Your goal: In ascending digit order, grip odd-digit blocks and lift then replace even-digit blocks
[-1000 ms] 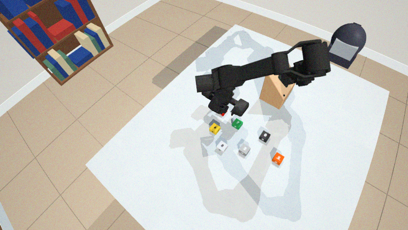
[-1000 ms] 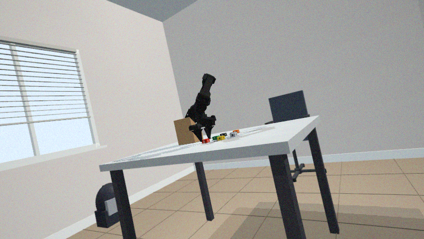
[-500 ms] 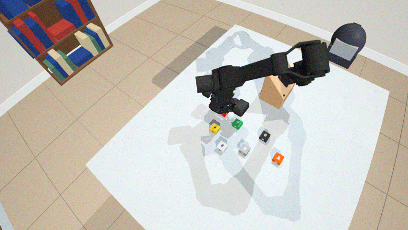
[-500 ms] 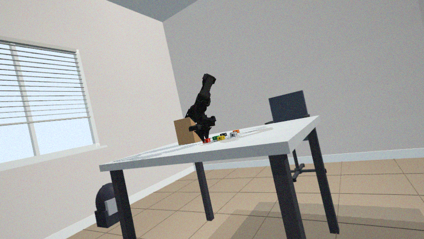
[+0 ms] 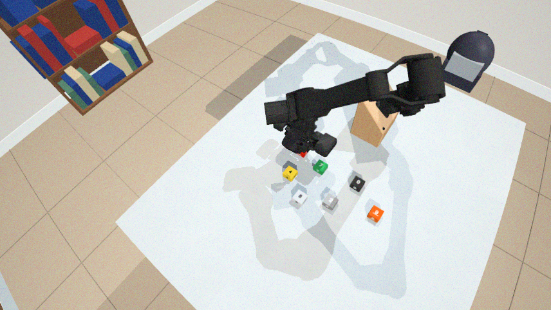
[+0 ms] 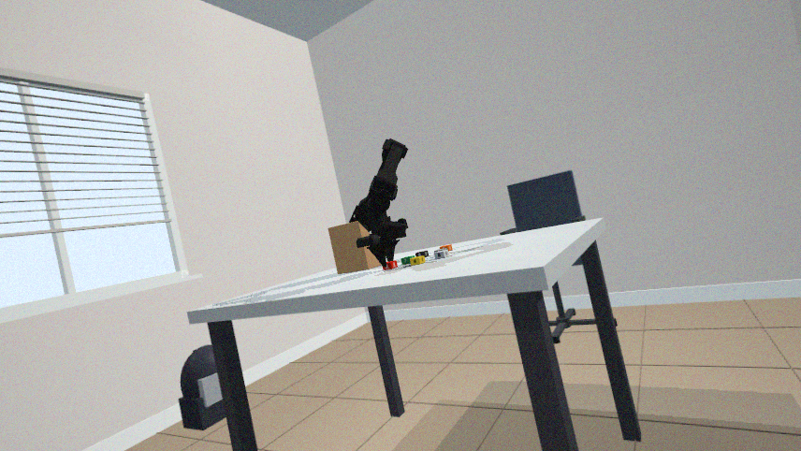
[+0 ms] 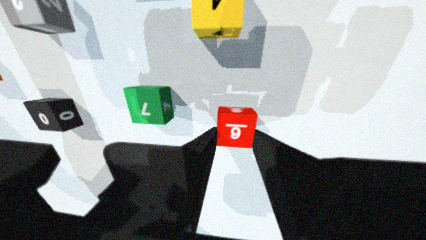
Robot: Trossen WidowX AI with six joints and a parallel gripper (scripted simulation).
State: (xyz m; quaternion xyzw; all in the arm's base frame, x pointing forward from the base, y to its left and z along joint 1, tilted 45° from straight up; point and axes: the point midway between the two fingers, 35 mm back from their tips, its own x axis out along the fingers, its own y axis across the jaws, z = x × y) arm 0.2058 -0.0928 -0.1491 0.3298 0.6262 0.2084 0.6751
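The red block is 10 mm ahead of my gripper tip. From my gripper tip the other things lie so: yellow block (100 mm ahead, 10 mm to the left); white block (150 mm ahead, 70 mm to the left); green block marked 7 (30 mm ahead, 80 mm to the left).
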